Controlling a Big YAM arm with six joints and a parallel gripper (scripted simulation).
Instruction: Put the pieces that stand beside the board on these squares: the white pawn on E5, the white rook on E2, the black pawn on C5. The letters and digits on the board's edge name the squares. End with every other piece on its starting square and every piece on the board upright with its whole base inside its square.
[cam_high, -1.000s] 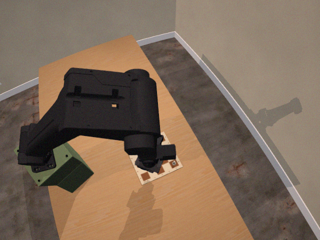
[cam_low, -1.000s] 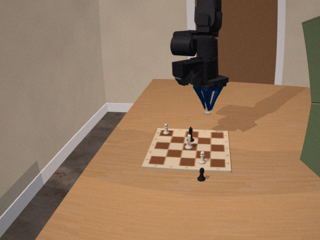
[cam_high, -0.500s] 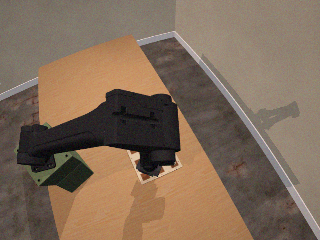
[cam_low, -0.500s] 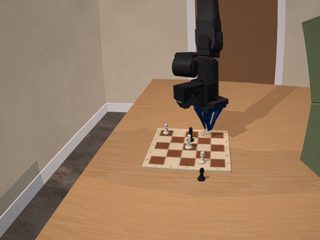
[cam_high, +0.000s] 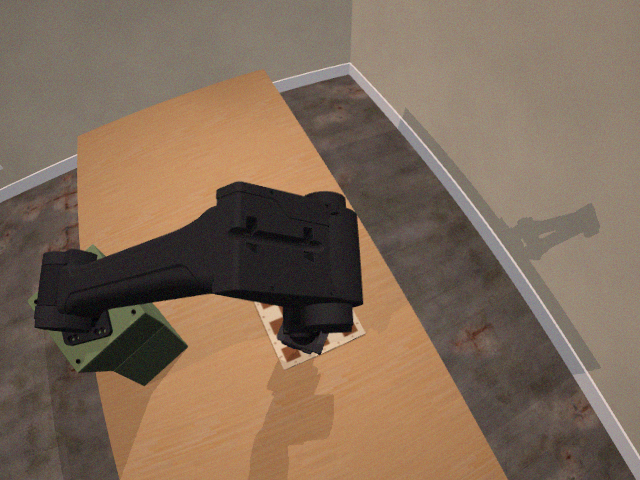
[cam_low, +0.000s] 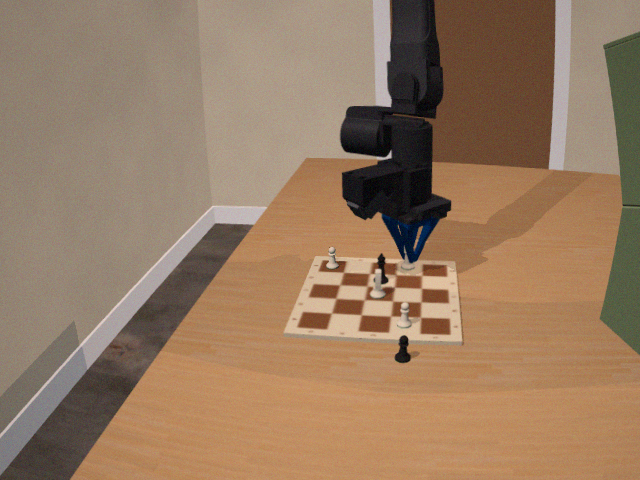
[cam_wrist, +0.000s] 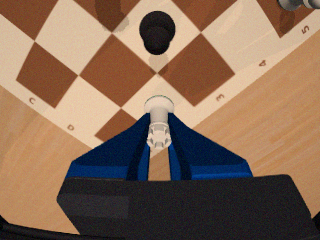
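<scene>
The white rook lies right at my hand. Round my hand: tall black piece (40 mm to the left, 40 mm ahead); then tall white piece (80 mm to the left, 40 mm ahead, 10 mm below); then chessboard (80 mm to the left, 30 mm below, 30 mm ahead).
</scene>
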